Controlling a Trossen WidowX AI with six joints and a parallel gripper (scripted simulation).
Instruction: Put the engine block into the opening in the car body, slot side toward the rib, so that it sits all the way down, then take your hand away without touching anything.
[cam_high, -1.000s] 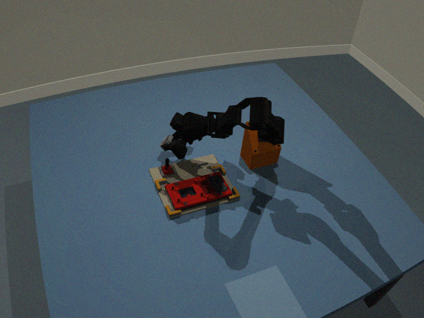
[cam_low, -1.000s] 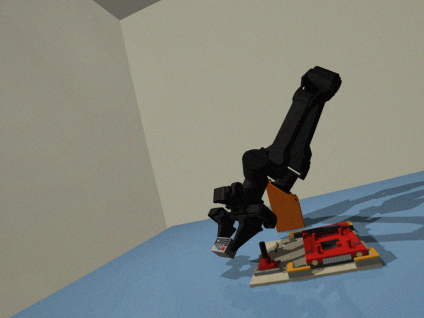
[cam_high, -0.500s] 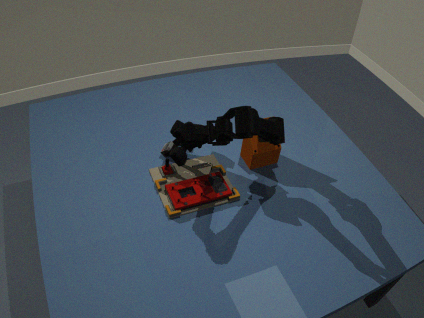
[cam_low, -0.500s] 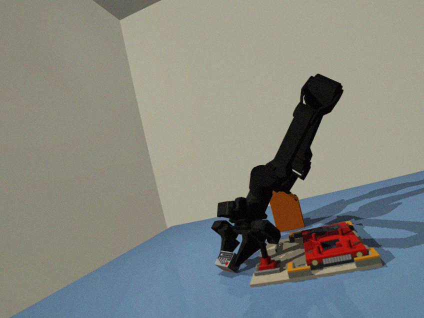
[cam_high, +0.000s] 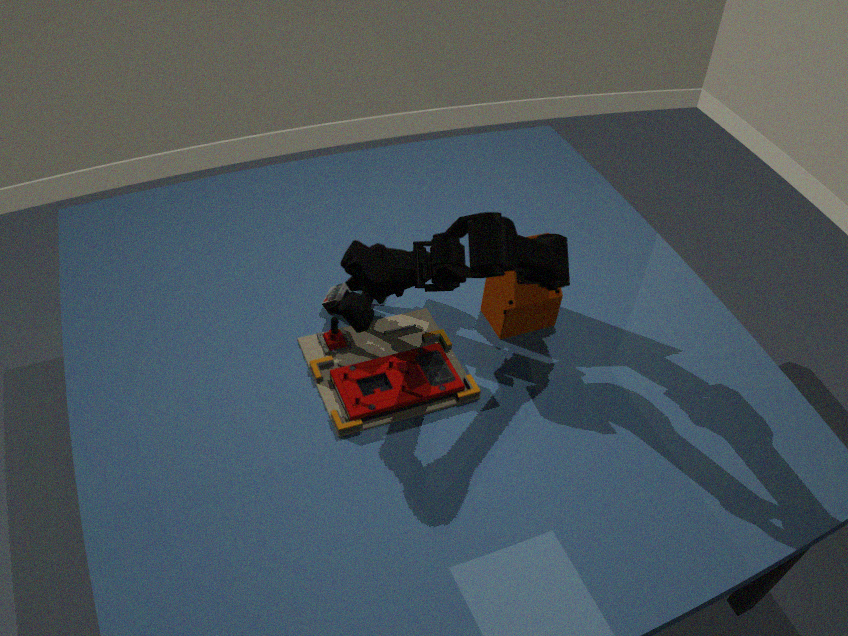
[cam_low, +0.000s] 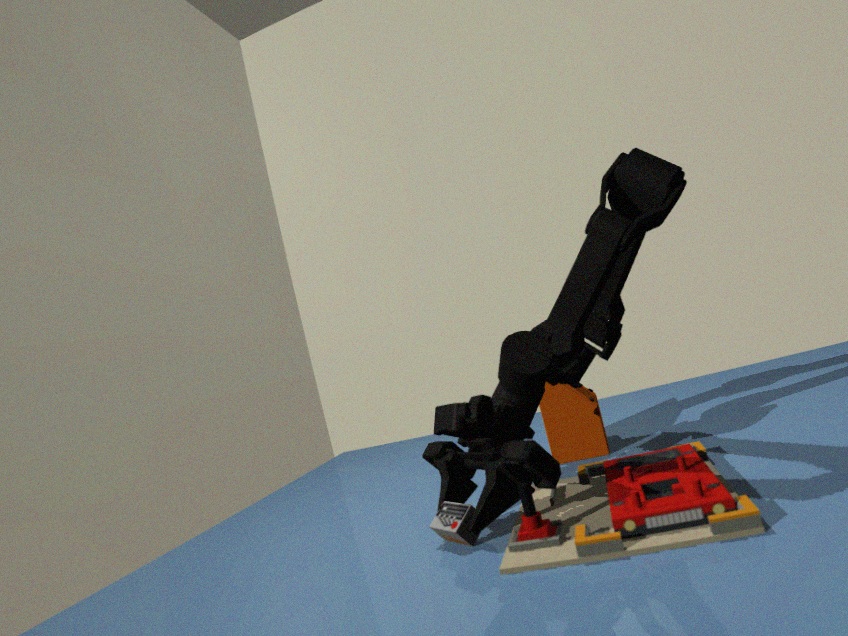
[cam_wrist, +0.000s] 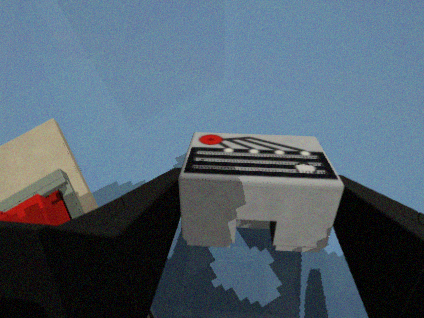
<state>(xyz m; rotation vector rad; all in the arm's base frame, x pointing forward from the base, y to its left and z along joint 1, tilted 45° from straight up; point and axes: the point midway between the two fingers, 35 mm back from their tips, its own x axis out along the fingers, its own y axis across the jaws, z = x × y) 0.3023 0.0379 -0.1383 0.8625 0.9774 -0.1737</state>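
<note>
My gripper tip is now 10 mm to the right of the grey engine block and 10 mm past it. The rest, counted from my gripper tip: grey base plate (180 mm to the left, 50 mm behind, 10 mm below).
</note>
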